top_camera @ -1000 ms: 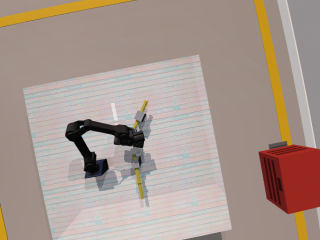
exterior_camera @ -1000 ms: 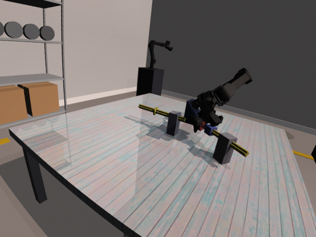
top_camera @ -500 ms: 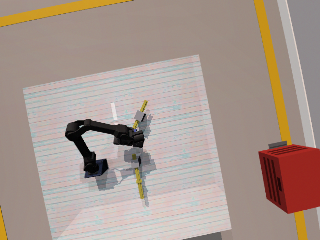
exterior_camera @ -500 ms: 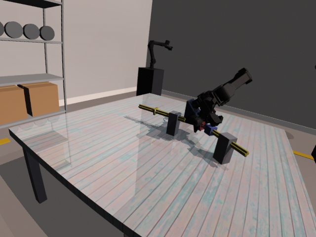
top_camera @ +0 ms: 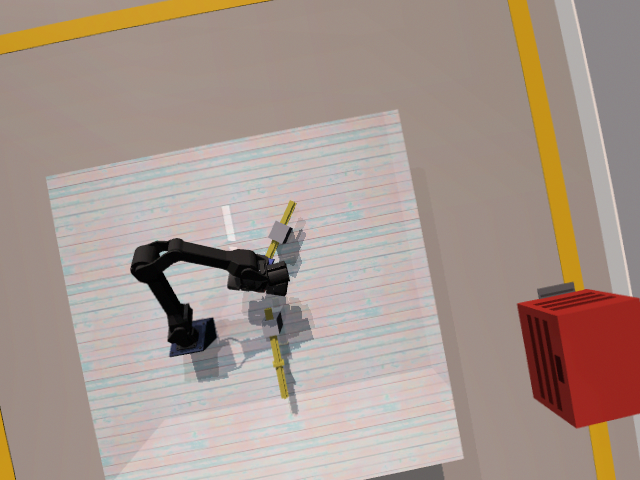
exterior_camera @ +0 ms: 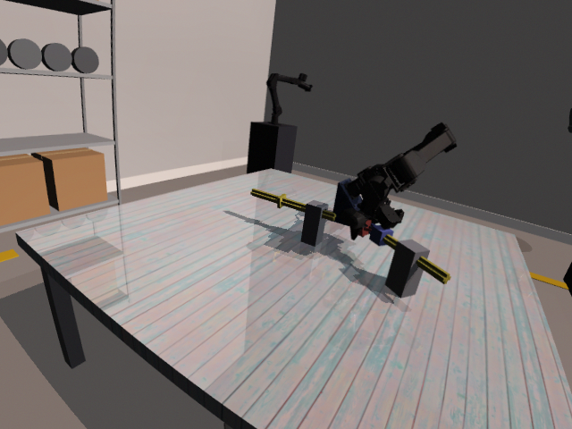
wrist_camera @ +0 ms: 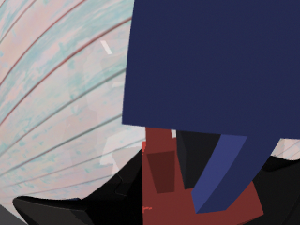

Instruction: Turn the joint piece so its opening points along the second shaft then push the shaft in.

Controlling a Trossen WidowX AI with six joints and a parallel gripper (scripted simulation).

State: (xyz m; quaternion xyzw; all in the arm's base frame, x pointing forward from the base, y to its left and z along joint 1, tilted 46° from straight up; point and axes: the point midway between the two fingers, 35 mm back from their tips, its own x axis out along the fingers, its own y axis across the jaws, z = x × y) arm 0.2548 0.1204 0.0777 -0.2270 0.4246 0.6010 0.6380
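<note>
My gripper tip is now 1 cm to the right of the red joint piece and 4 cm below it.
</note>
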